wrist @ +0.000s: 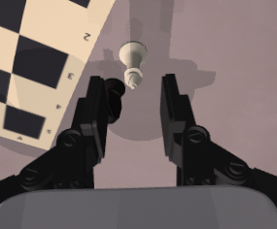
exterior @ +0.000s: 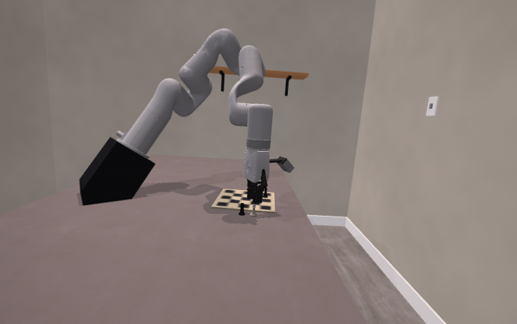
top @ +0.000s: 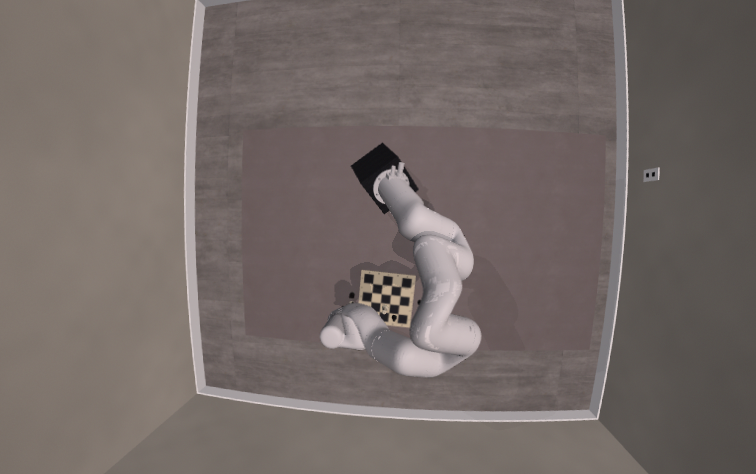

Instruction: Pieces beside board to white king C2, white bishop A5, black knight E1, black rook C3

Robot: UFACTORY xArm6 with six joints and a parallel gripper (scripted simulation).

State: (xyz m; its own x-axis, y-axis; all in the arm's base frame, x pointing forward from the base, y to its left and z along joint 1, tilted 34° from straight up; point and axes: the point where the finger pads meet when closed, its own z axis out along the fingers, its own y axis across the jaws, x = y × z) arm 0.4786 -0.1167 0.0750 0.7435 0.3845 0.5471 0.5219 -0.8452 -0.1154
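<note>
Now: hand 5 cm above the white bishop. Round my hand: white king 14 cm to the left, 3 cm below, 1 cm behind; then chessboard 13 cm to the left, 7 cm below, 5 cm behind; then black piece 5 cm below, 4 cm behind.
</note>
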